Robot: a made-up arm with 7 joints. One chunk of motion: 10 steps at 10 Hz.
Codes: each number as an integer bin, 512 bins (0 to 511) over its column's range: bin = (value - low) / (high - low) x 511, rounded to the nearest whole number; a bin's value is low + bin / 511 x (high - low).
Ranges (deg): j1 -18..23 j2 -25..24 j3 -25..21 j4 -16..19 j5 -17..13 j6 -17..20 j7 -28..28
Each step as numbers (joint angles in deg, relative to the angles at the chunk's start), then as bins.
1 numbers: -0.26 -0.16 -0.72 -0.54 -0.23 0.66 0.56
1 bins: 221 259 270 226 286 244 261
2 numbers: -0.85 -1.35 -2.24 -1.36 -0.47 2.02 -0.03
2 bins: 214 247 253 214 282 263 255
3 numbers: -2.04 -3.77 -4.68 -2.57 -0.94 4.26 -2.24
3 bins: 199 221 226 196 274 294 235
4 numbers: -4.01 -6.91 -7.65 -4.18 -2.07 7.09 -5.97
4 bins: 174 189 193 173 254 333 201
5 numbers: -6.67 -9.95 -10.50 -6.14 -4.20 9.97 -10.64
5 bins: 141 157 161 144 218 372 158
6 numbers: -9.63 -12.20 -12.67 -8.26 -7.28 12.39 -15.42
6 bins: 104 133 137 113 166 406 115
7 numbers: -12.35 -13.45 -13.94 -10.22 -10.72 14.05 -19.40
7 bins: 70 120 123 84 107 429 78
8 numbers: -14.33 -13.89 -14.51 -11.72 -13.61 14.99 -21.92
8 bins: 46 116 117 62 58 442 55
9 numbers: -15.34 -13.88 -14.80 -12.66 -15.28 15.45 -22.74
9 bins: 33 116 113 49 29 448 48
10 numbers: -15.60 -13.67 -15.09 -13.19 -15.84 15.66 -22.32
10 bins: 30 118 110 41 20 451 52
